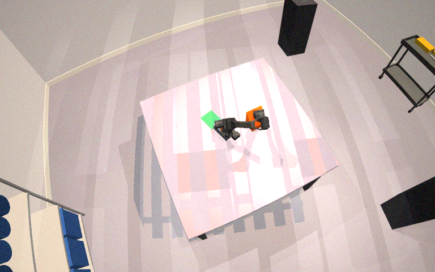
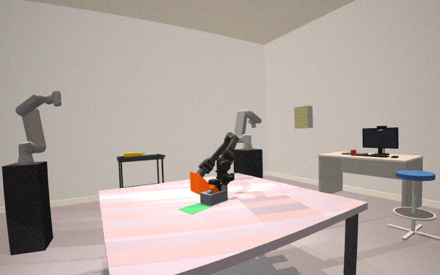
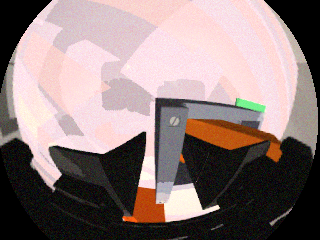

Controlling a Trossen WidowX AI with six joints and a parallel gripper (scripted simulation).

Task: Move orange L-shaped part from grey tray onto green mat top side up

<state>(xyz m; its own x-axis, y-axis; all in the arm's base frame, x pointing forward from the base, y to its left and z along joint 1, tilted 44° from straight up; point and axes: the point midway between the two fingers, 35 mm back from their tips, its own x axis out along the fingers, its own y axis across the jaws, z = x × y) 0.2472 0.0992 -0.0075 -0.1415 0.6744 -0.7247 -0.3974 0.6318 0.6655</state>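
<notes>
Now: the orange L-shaped part 5 cm to the right of my gripper tip, 1 cm ahead of it and 1 cm above it. The rest, counted from my gripper tip: green mat 21 cm to the right, 8 cm ahead, 5 cm below.
</notes>
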